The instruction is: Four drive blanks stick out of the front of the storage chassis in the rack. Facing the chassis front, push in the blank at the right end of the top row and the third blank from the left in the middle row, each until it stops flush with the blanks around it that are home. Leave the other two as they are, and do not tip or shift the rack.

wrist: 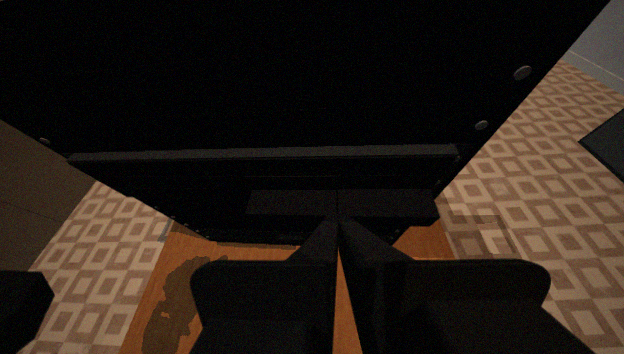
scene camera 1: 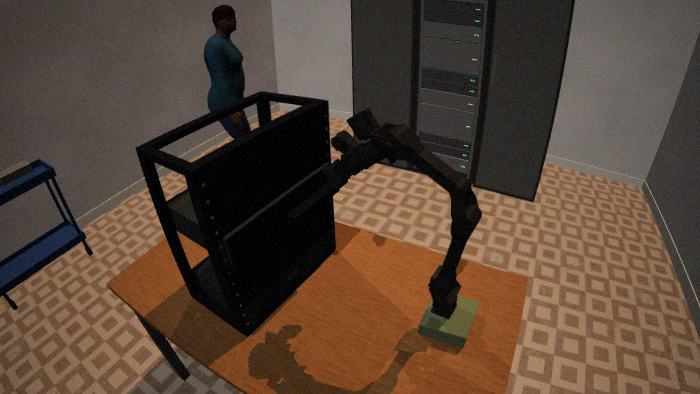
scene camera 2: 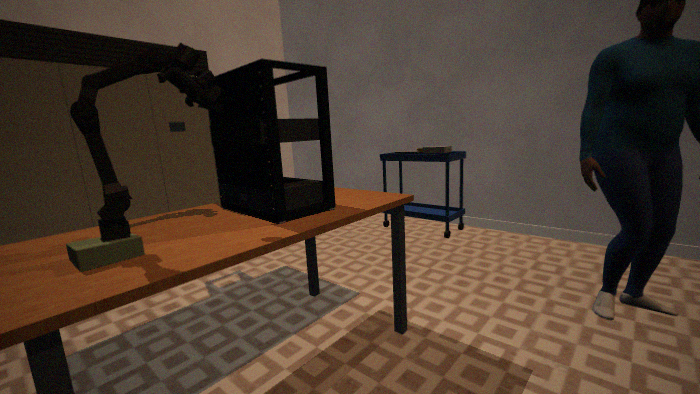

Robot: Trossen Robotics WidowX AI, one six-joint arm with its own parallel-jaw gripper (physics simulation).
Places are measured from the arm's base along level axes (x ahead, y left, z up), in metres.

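Pixels of known places: gripper, fingertip midpoint: [wrist: 335, 219] [scene camera 2: 222, 112]; arm's base at its link origin: [scene camera 1: 444, 308] [scene camera 2: 115, 238].
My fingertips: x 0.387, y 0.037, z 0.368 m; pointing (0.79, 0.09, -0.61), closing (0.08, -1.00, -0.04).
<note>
Ahead of a thing's pixels: the offset from my fingertips to its top centre. "spot": to the spot under its first point. Level surfaces: height alone.
The black rack {0.113 m left, 0.230 m ahead, 0.166 m up} [scene camera 1: 195, 167] [scene camera 2: 327, 145] [wrist: 500, 100] stands upright on the table. The chassis front {spot: 0.224 m left, 0.087 m ahead, 0.170 m down} [scene camera 1: 260, 255] [wrist: 175, 192] is very dark, below a grey ledge [wrist: 265, 152]. In the wrist view two dark blanks, a left one {spot: 0.052 m left, 0.057 m ahead, 0.092 m down} [wrist: 292, 202] and a right one {spot: 0.058 m right, 0.060 m ahead, 0.092 m down} [wrist: 387, 203], stick out side by side, from the middle towards the right end. Their row, and the other blanks, cannot be made out. My gripper [scene camera 1: 328, 176] [scene camera 2: 215, 97] [wrist: 336, 219] is shut and empty, pointing down at the front. Its tips appear near the seam between these blanks; contact cannot be told.
The arm's green base block [scene camera 1: 460, 327] [scene camera 2: 107, 252] sits on the wooden table {0.423 m down} [scene camera 1: 350, 310] [scene camera 2: 365, 197]. A person [scene camera 1: 225, 70] [scene camera 2: 635, 100] and a blue trolley [scene camera 1: 50, 247] [scene camera 2: 425, 157] stand beyond the rack. A tall server cabinet [scene camera 1: 520, 125] stands at the back.
</note>
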